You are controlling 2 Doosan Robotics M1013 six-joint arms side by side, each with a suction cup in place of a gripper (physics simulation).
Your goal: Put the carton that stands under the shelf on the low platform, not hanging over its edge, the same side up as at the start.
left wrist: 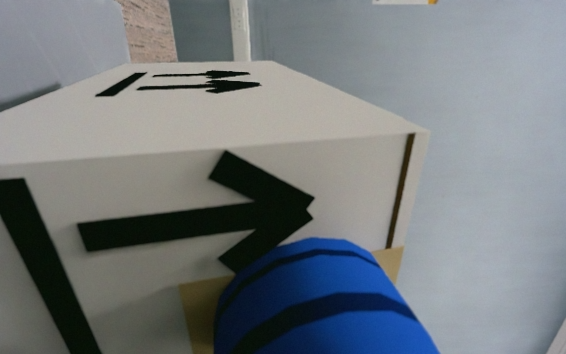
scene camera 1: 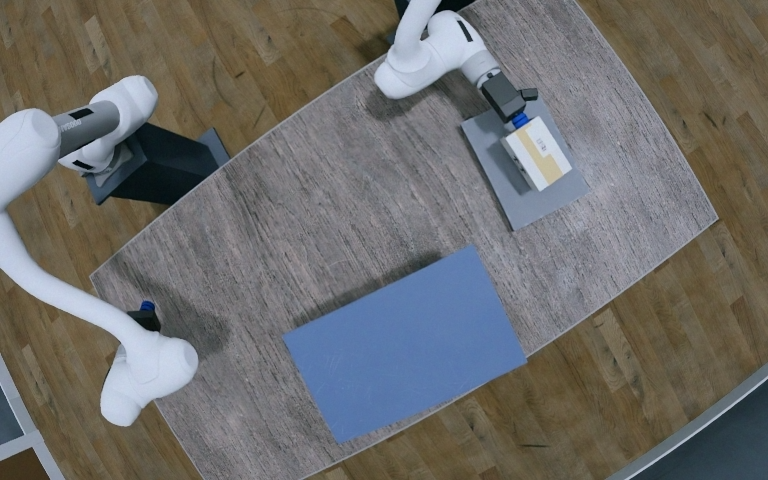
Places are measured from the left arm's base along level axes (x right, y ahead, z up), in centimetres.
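Pixels of known places: left hand, tool point: (left wrist: 306,262) (scene camera 1: 527,130); right hand, tool point: (scene camera 1: 148,306); right arm's base, link origin: (scene camera 1: 107,152).
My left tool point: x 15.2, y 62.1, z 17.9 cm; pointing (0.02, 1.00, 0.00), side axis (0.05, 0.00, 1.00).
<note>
For each thing: its top centre in the pictures, then the offset to it from my left tool point. Level surfaces: height alone.
- carton, top centre: (left wrist: 338,191) (scene camera 1: 538,149) dx +1.1, dy +5.6, dz +2.2 cm
- low grey platform, top centre: (scene camera 1: 526,157) dx +1.6, dy +4.6, dz -13.1 cm
- blue shelf, top centre: (scene camera 1: 402,351) dx +52.7, dy +24.2, dz +16.4 cm
- table, surface height: dz -18.0 cm
The carton (scene camera 1: 536,153) (left wrist: 150,125), white with tan tape, is upright over the low grey platform (scene camera 1: 523,212) (left wrist: 55,40), its labelled top facing up in scene camera 1. Its black arrows point right, away from the platform, in the left wrist view. Seen from above, it lies within the platform's outline. Whether its hidden underside touches the platform cannot be told. My left gripper (scene camera 1: 519,120) (left wrist: 320,300), a blue suction cup, is shut on the carton's side face. My right gripper (scene camera 1: 147,306) is open and empty, at the left end of the table.
The blue shelf (scene camera 1: 404,345) stands at the table's lower edge, below and left of the platform in scene camera 1. The table (scene camera 1: 317,226) extends between the right arm and the platform. A dark pedestal (scene camera 1: 164,164) stands beside the table's upper left edge.
</note>
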